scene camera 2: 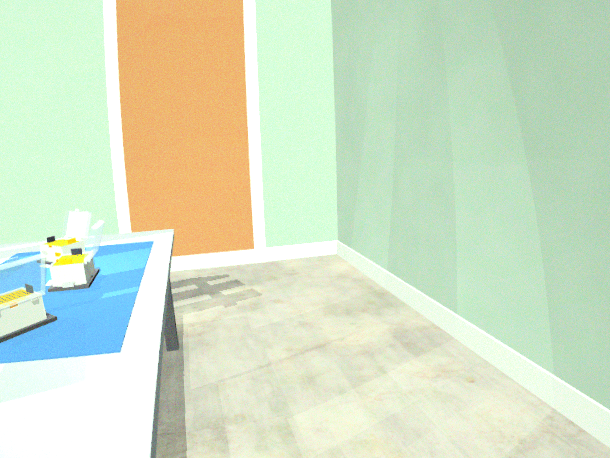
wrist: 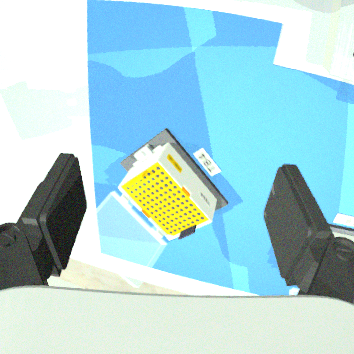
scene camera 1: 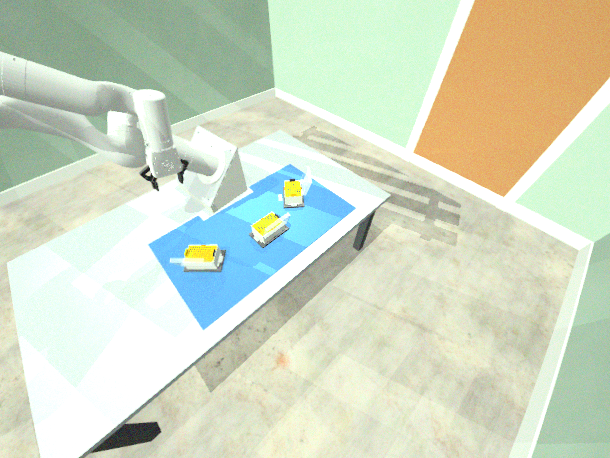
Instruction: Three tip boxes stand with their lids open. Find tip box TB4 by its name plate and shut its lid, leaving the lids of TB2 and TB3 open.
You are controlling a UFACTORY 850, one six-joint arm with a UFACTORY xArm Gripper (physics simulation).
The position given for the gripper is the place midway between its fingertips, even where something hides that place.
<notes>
In view: the gripper [scene camera 1: 169,186] and a blue mat [scene camera 1: 208,295].
The gripper also shows in the wrist view [wrist: 176,184]. The blue mat is seen too in the wrist view [wrist: 210,79].
</notes>
